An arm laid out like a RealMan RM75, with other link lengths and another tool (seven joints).
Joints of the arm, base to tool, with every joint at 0 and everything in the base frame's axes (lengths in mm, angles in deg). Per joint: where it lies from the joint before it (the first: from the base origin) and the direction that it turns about. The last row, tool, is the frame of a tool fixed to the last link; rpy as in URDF.
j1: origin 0.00 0.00 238.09 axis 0 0 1
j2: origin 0.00 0.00 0.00 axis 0 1 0
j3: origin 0.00 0.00 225.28 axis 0 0 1
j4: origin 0.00 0.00 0.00 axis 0 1 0
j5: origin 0.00 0.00 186.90 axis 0 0 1
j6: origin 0.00 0.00 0.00 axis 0 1 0
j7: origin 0.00 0.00 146.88 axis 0 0 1
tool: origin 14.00 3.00 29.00 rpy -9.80 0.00 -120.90
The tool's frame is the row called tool.
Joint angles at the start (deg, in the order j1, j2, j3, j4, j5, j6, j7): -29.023, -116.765, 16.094, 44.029, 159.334, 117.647, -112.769
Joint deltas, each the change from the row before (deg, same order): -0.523, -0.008, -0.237, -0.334, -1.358, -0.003, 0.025; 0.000, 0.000, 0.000, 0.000, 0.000, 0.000, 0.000; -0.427, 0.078, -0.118, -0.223, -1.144, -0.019, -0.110; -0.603, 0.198, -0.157, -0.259, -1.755, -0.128, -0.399; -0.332, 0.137, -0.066, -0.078, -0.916, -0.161, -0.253; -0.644, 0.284, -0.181, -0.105, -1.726, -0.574, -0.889; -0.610, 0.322, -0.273, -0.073, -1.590, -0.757, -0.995; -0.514, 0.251, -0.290, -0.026, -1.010, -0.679, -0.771; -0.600, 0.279, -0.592, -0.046, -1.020, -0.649, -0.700; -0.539, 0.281, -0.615, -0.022, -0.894, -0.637, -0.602
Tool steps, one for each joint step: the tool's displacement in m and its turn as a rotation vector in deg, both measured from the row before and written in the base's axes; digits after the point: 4 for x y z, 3 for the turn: 0.0049, 0.0047, 0.0001, 0.986, -1.222, -0.725; 0.0000, 0.0000, 0.0000, 0.000, 0.000, 0.000; 0.0037, 0.0041, 0.0007, 0.819, -0.862, -0.516; 0.0050, 0.0064, 0.0018, 1.323, -1.114, -0.530; 0.0023, 0.0037, 0.0013, 0.776, -0.443, -0.254; 0.0038, 0.0079, 0.0026, 1.608, -0.646, -0.030; 0.0030, 0.0081, 0.0031, 1.707, -0.472, 0.224; 0.0020, 0.0063, 0.0025, 1.305, -0.210, 0.250; 0.0025, 0.0069, 0.0031, 1.540, -0.404, 0.224; 0.0020, 0.0064, 0.0033, 1.502, -0.345, 0.233
